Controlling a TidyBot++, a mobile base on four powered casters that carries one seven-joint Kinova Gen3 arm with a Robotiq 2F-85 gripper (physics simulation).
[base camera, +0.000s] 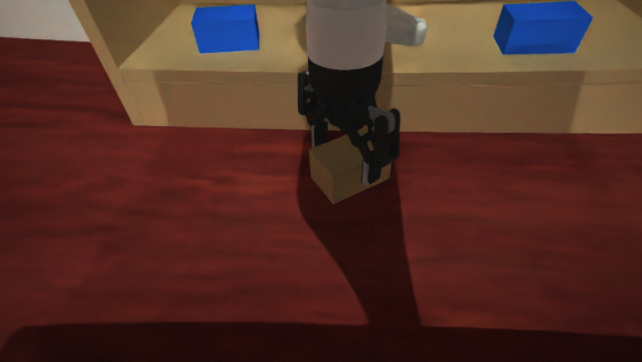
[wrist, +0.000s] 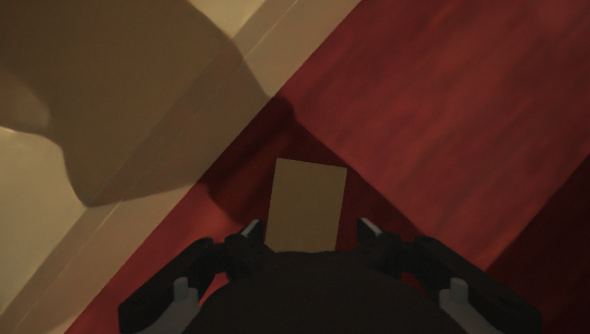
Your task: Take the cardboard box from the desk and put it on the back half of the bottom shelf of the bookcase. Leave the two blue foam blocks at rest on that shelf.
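Places are measured from the arm's base along level axes (x ahead, y left, z up), in millimetres.
Pixels of known places: gripper, fingertip midpoint: (base camera: 343, 163) (wrist: 309, 229).
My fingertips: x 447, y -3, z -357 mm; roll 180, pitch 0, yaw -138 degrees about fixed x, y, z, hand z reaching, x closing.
Ahead of a thing's pixels: the offset from my fingertips to its top centre. "spot": to the spot under its first point. Level surfaces: height alone.
The cardboard box {9 mm right, 14 mm ahead, 11 mm up} (base camera: 327, 162) (wrist: 307, 197) lies on the red floor, in front of the bookcase (base camera: 225, 107) (wrist: 280, 55) and turned at an angle to it. My gripper (base camera: 345, 156) (wrist: 309, 229) is open and points down, close over the box. In the wrist view the box shows between and ahead of the two fingertips, with a gap on each side; its near end is hidden by the gripper body. One blue foam block {178 mm left, 221 mm ahead, 105 mm up} (base camera: 226, 31) lies on the left of the bottom shelf {60 mm up} (base camera: 450, 57) (wrist: 25, 170), and the other blue foam block {272 mm right, 187 mm ahead, 105 mm up} (base camera: 542, 31) lies on its right.
The bookcase's left side panel {spot: 340 mm left, 139 mm ahead, 71 mm up} (base camera: 102, 60) rises at the upper left, with a white wall (base camera: 37, 20) beyond it. The arm (base camera: 346, 35) hangs in front of the middle of the shelf and hides part of it. Dark shadows fall on the red floor {39 mm down} (base camera: 175, 225) (wrist: 450, 100).
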